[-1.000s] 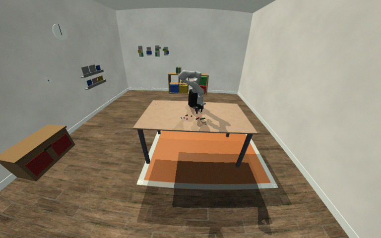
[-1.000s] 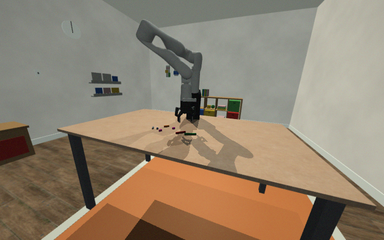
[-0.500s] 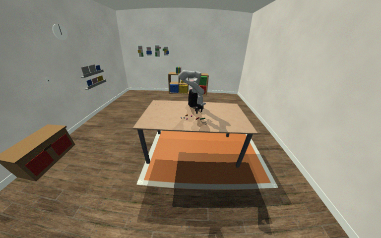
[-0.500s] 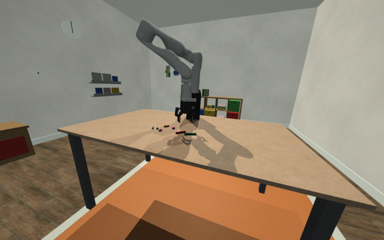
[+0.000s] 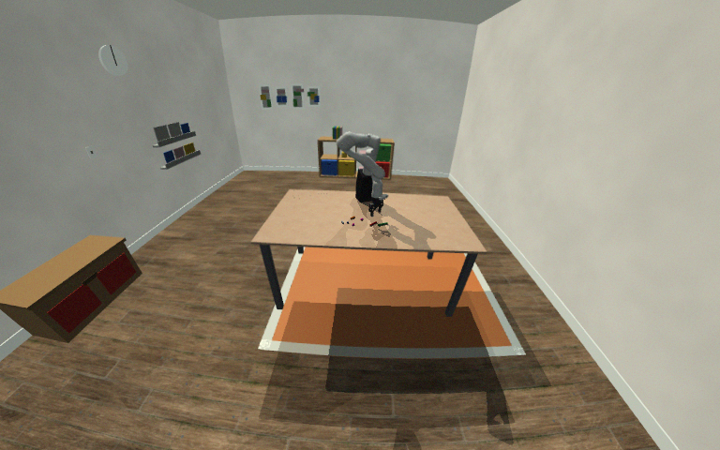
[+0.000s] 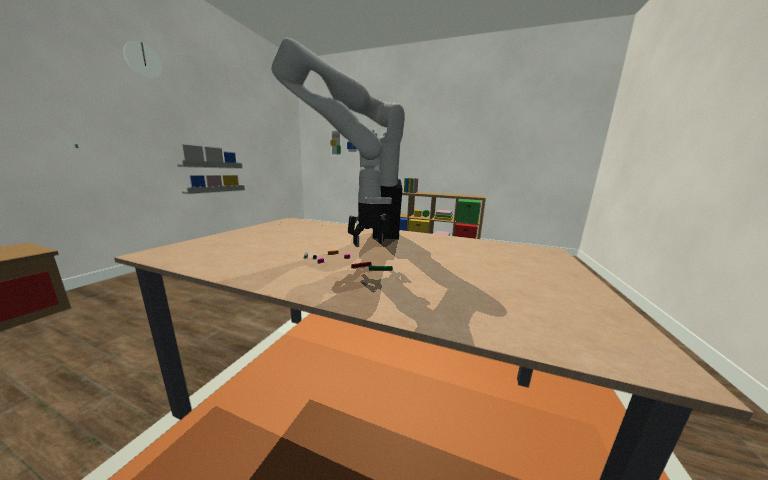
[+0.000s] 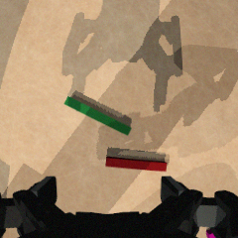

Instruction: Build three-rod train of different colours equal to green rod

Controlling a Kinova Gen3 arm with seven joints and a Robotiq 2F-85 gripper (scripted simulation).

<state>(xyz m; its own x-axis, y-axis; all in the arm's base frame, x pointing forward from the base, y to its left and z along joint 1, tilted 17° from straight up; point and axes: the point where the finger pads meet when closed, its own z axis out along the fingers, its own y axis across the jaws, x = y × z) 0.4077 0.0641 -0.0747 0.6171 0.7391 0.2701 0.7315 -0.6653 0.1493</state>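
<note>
Now: the blue rod 20 mm ahead of my hand, 210 mm to the right of it and 70 mm below it. From my hand the other things lie so: green rod 30 mm ahead, 60 mm to the left, 70 mm below; red rod 30 mm ahead, 20 mm to the right, 70 mm below; orange rod 50 mm behind, 170 mm to the right, 70 mm below.
</note>
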